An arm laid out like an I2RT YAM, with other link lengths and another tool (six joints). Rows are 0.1 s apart.
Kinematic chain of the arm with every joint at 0, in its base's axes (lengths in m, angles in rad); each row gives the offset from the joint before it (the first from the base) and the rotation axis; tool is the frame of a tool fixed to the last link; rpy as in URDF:
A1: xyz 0 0 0.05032 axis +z
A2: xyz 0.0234 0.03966 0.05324 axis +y
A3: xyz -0.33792 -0.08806 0 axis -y
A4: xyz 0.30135 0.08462 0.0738 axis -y
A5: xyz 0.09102 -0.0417 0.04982 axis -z
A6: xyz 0.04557 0 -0.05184 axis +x
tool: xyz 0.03 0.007 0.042 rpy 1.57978 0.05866 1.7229
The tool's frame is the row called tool.
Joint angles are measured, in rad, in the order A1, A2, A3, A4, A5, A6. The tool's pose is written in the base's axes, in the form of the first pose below.
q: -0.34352 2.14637 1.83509 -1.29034 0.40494 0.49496
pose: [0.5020 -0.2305 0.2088 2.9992 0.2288 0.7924]
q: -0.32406 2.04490 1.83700 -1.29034 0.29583 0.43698
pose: [0.4980 -0.2078 0.2575 2.9653 0.0966 0.8632]
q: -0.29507 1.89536 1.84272 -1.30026 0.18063 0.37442
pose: [0.4800 -0.1749 0.3303 2.8784 -0.0467 0.9671]
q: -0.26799 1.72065 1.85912 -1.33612 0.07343 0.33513
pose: [0.4386 -0.1393 0.4125 2.7571 -0.1745 1.0764]
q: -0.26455 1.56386 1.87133 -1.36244 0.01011 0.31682
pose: [0.3856 -0.1176 0.4779 2.6242 -0.2499 1.1517]
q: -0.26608 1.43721 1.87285 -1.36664 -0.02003 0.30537
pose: [0.3372 -0.1022 0.5228 2.4991 -0.2843 1.2094]
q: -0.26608 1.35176 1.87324 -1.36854 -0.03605 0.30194
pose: [0.3017 -0.0911 0.5492 2.4124 -0.3009 1.2472]
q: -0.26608 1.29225 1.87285 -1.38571 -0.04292 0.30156
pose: [0.2743 -0.0831 0.5631 2.3687 -0.3078 1.2652]
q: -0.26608 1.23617 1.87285 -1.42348 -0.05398 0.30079
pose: [0.2461 -0.0745 0.5715 2.3497 -0.3157 1.2793]
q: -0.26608 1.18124 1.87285 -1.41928 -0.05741 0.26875
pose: [0.2218 -0.0662 0.5844 2.2858 -0.2950 1.3230]
